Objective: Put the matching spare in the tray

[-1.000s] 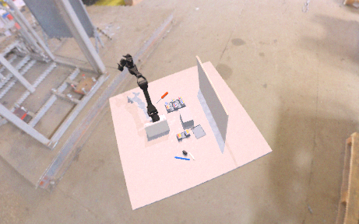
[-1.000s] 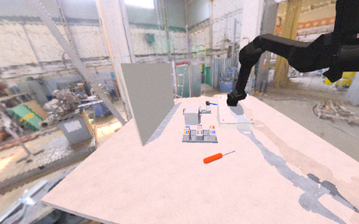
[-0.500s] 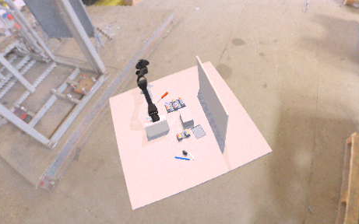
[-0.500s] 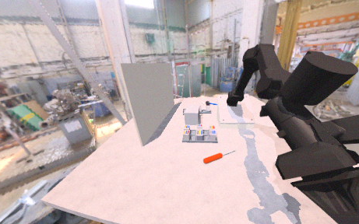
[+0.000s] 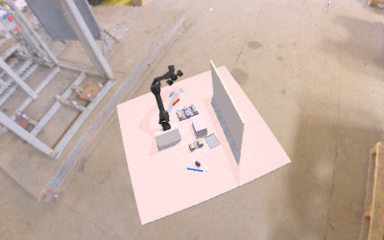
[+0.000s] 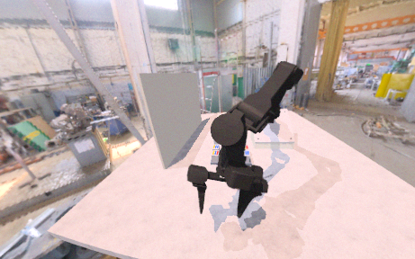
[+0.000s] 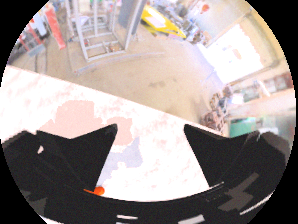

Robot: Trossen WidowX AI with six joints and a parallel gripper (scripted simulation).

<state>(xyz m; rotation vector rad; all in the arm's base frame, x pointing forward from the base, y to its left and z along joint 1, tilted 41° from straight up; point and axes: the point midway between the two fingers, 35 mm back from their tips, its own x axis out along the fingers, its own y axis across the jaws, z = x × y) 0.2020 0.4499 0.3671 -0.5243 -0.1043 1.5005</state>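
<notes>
Now: the grey holder 1 cm ahead of my gripper tip, 38 cm to the right of it and 11 cm below it. The rest, counted from my gripper tip: grey mounted unit (7 cm ahead, 58 cm to the right, 7 cm below); then blue pen (8 cm behind, 97 cm to the right, 11 cm below); then tall grey panel (33 cm ahead, 59 cm to the right, 11 cm above).
</notes>
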